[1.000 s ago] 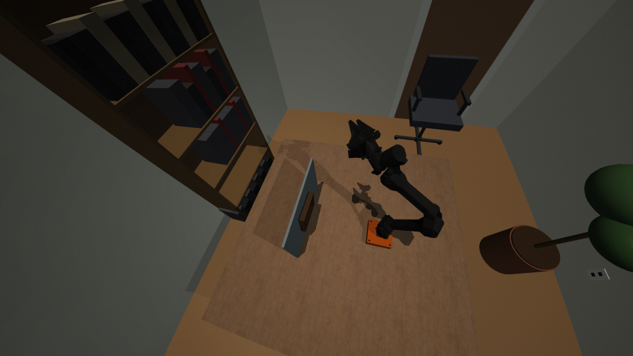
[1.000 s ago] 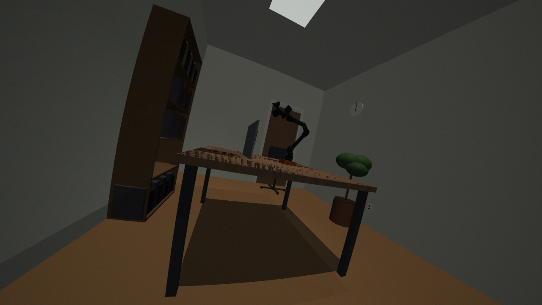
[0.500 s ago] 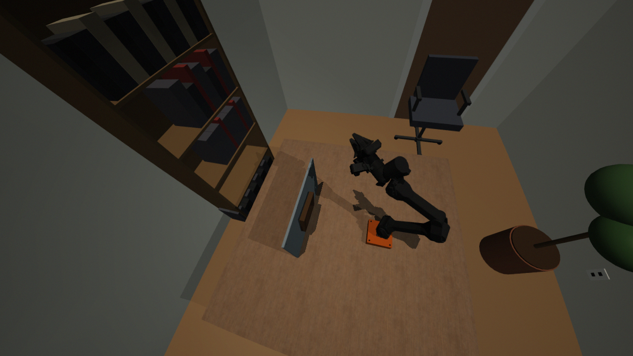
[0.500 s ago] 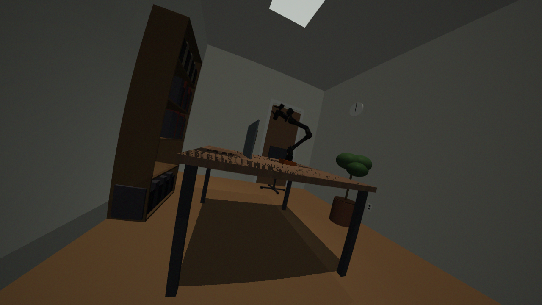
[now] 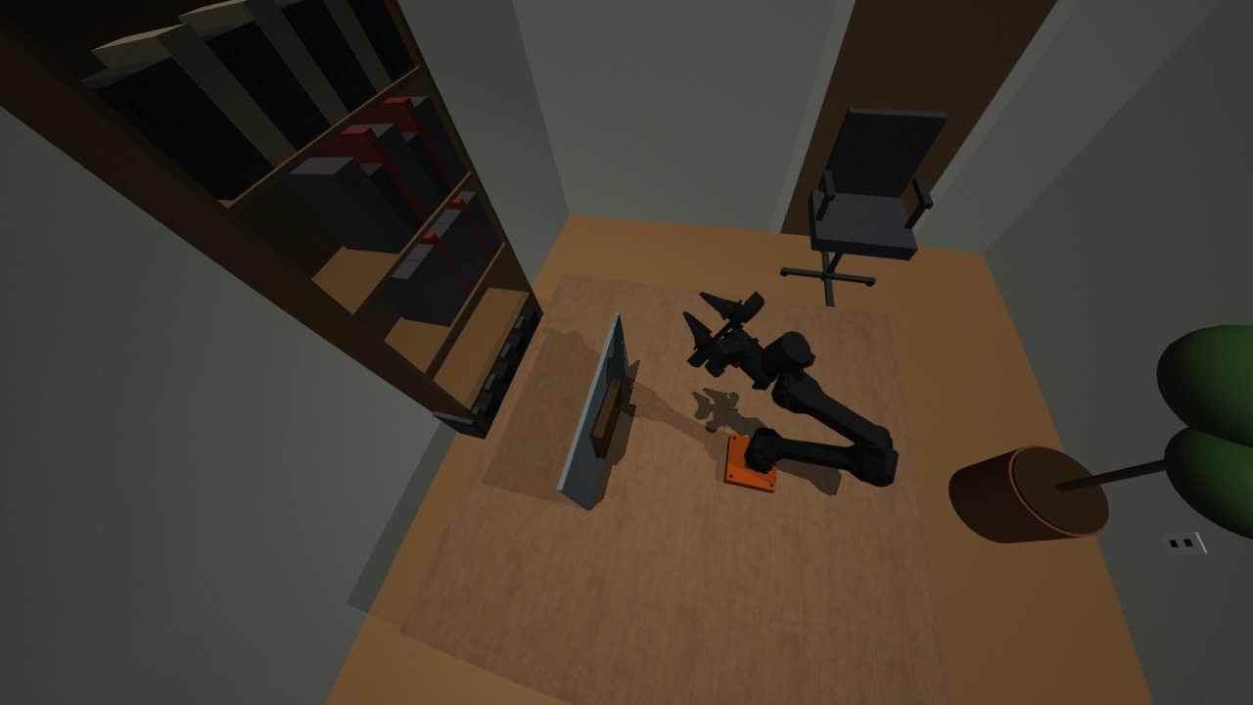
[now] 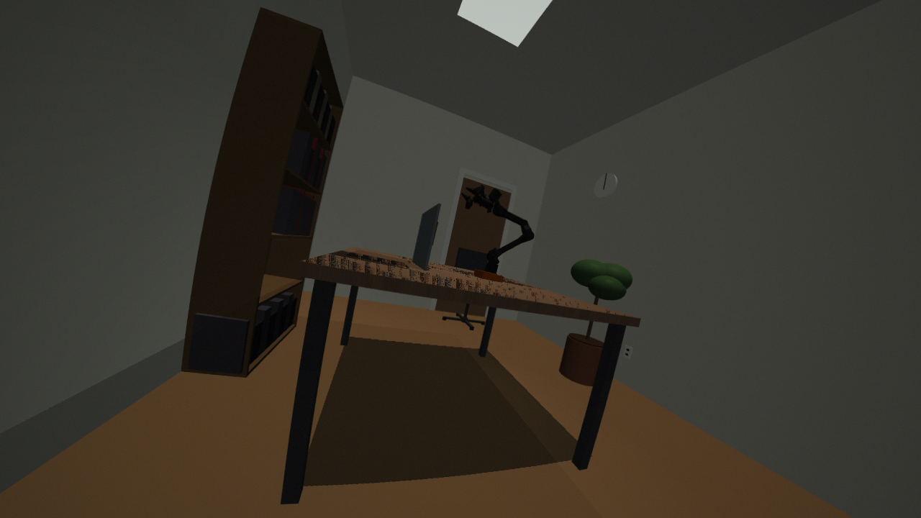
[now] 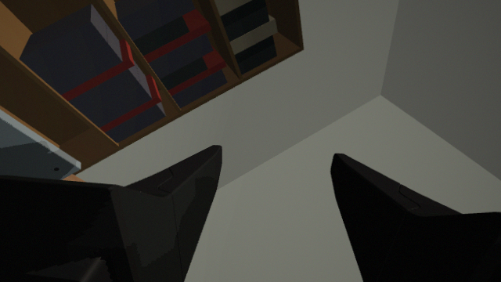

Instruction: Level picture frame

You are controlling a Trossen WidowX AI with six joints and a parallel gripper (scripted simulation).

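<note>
Now: gripper tip 34 cm above the picture frame, 17 cm to the right of it and 17 cm short of it. Round my gripper tip: grey wall panel 36 cm below, 19 cm ahead, 15 cm to the left.
</note>
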